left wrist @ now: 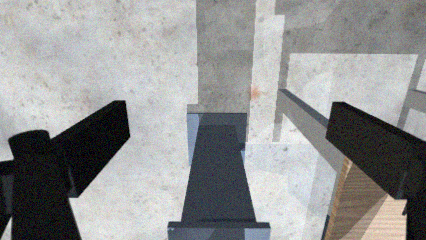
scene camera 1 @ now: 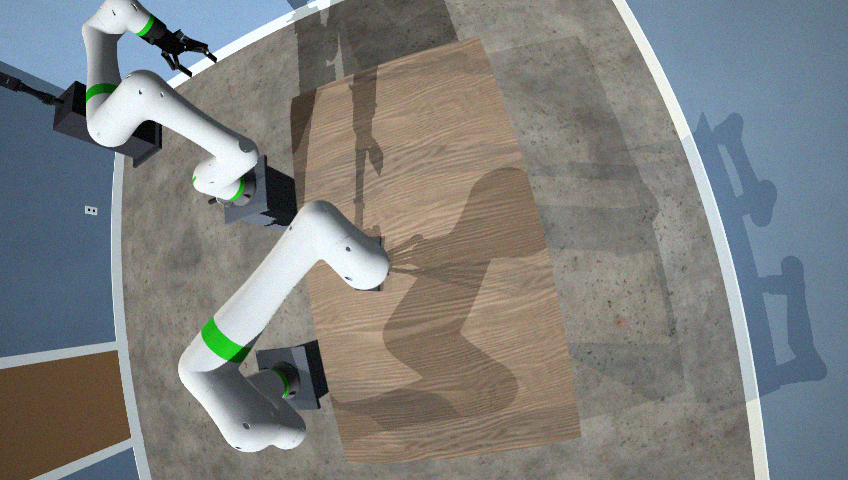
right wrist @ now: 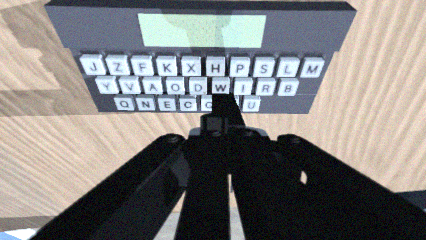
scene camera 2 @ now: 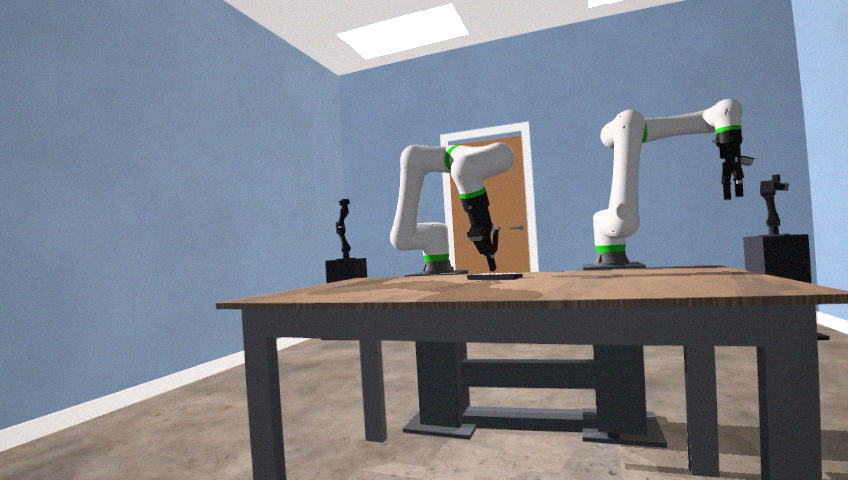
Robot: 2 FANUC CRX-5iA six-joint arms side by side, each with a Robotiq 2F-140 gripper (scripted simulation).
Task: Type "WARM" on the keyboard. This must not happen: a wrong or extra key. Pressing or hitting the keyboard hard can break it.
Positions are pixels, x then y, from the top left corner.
Scene:
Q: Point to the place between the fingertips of my right gripper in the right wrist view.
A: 221,110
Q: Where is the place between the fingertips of my right gripper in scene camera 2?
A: At 493,269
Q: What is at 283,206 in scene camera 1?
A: An arm pedestal.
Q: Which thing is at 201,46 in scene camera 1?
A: My left gripper.

